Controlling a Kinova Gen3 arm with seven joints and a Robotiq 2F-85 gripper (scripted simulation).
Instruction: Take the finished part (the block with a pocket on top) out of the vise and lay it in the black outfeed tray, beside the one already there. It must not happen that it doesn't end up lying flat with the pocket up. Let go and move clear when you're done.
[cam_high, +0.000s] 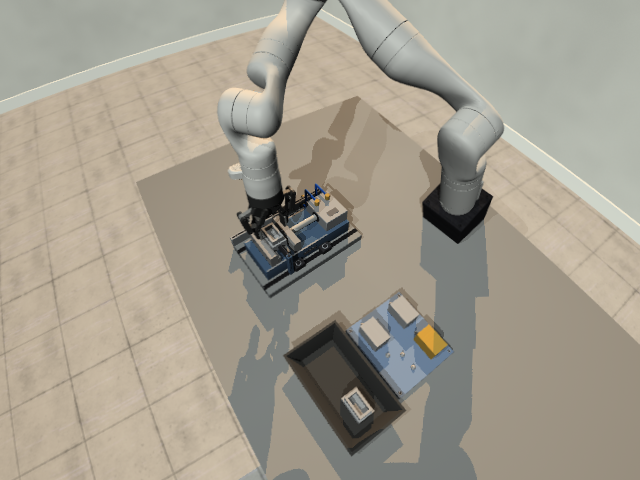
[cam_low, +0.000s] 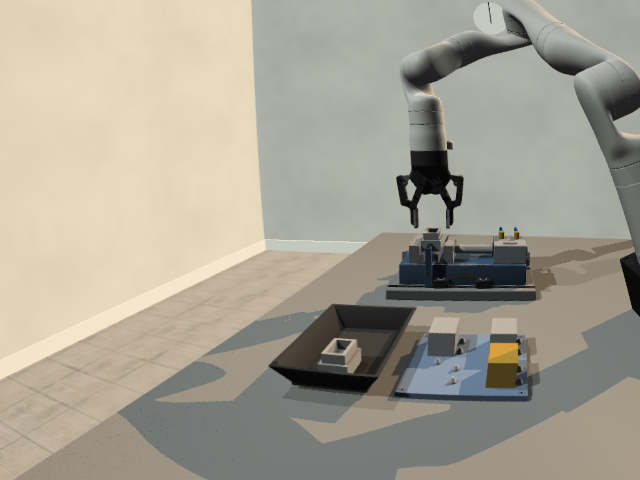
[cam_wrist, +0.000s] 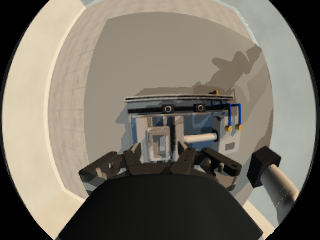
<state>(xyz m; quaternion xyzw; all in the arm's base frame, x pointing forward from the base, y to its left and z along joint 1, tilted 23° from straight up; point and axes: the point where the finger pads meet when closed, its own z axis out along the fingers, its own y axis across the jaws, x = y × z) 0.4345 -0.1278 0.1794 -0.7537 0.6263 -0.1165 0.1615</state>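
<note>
Right now the blue vise is 9 cm below my hand, 7 cm behind it and 1 cm to the right of it. From my hand the other things lie so: light blue fixture plate: 34 cm to the left, 17 cm behind, 13 cm below; then orange block: 37 cm to the left, 23 cm behind, 11 cm below.
</note>
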